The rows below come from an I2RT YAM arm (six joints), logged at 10 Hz.
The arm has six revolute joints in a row. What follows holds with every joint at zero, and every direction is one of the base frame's.
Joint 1 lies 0.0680 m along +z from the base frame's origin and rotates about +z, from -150.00 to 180.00 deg.
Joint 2 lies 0.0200 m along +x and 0.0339 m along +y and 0.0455 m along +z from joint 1 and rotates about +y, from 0.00 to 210.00 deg.
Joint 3 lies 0.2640 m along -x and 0.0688 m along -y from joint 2 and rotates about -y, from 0.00 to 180.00 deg.
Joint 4 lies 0.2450 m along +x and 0.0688 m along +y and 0.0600 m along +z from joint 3 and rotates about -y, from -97.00 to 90.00 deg.
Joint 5 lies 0.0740 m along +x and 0.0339 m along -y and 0.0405 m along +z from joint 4 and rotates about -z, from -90.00 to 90.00 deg.
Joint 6 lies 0.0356 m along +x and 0.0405 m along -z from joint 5 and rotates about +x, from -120.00 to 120.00 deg.
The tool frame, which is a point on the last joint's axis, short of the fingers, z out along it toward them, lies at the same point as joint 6; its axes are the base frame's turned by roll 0.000, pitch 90.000 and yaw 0.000 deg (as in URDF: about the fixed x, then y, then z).
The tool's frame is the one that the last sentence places.
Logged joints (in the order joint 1, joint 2, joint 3, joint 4, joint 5, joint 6), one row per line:
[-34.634, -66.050, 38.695, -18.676, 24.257, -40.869]
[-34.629, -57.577, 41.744, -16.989, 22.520, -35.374]
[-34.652, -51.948, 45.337, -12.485, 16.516, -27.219]
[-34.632, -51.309, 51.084, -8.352, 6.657, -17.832]
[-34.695, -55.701, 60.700, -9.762, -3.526, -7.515]
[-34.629, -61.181, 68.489, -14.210, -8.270, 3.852]
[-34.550, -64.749, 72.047, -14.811, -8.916, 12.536]
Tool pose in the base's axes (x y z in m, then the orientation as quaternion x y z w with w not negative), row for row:
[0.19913, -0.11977, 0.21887, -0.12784, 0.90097, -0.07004, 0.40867]
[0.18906, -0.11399, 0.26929, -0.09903, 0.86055, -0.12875, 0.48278]
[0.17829, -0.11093, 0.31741, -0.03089, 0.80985, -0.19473, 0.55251]
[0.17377, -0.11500, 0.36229, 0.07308, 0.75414, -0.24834, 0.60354]
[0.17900, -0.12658, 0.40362, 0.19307, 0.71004, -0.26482, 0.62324]
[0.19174, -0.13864, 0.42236, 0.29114, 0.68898, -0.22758, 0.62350]
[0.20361, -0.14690, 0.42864, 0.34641, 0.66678, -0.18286, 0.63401]
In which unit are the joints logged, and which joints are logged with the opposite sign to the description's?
The joints are logged in degrees. Opposite sign: joint 2, joint 5.
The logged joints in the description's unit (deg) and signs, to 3 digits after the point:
[-34.634, 66.050, 38.695, -18.676, -24.257, -40.869]
[-34.629, 57.577, 41.744, -16.989, -22.520, -35.374]
[-34.652, 51.948, 45.337, -12.485, -16.516, -27.219]
[-34.632, 51.309, 51.084, -8.352, -6.657, -17.832]
[-34.695, 55.701, 60.700, -9.762, 3.526, -7.515]
[-34.629, 61.181, 68.489, -14.210, 8.270, 3.852]
[-34.550, 64.749, 72.047, -14.811, 8.916, 12.536]

